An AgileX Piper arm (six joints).
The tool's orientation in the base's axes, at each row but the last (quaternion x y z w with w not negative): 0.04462 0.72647 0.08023 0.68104; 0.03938 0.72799 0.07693 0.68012; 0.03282 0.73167 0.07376 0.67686; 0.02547 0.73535 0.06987 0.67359; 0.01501 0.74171 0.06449 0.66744; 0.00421 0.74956 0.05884 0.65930; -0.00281 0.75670 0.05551 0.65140; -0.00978 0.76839 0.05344 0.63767; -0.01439 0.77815 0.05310 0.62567; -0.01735 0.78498 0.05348 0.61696; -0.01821 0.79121 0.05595 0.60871; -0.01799 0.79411 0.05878 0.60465; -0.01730 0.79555 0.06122 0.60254
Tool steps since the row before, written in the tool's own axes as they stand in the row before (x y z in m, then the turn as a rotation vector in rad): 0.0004 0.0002 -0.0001 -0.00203 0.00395 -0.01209; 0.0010 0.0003 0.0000 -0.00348 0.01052 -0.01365; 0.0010 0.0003 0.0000 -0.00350 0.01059 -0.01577; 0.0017 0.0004 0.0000 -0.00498 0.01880 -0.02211; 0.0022 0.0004 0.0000 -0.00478 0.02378 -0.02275; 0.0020 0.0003 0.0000 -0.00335 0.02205 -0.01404; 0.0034 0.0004 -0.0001 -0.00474 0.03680 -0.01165; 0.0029 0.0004 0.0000 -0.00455 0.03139 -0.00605; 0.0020 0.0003 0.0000 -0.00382 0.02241 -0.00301; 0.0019 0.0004 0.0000 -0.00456 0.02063 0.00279; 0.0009 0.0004 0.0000 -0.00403 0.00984 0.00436; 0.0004 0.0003 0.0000 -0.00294 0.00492 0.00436; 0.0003 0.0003 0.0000 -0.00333 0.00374 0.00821
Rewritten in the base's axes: -0.0001 0.0003 -0.0004 -0.01209 0.00286 0.00341; -0.0001 0.0005 -0.0009 -0.01385 0.00900 0.00603; -0.0001 0.0004 -0.0009 -0.01596 0.00893 0.00621; -0.0002 0.0006 -0.0016 -0.02259 0.01642 0.00932; -0.0003 0.0006 -0.0021 -0.02357 0.02133 0.00977; -0.0003 0.0005 -0.0019 -0.01502 0.02045 0.00711; -0.0006 0.0006 -0.0033 -0.01358 0.03523 0.00932; -0.0006 0.0006 -0.0028 -0.00768 0.03039 0.00775; -0.0005 0.0004 -0.0019 -0.00409 0.02180 0.00581; -0.0005 0.0005 -0.0018 0.00186 0.02062 0.00507; -0.0003 0.0004 -0.0008 0.00428 0.01010 0.00344; -0.0001 0.0003 -0.0004 0.00448 0.00526 0.00204; -0.0001 0.0003 -0.0003 0.00838 0.00453 0.00130
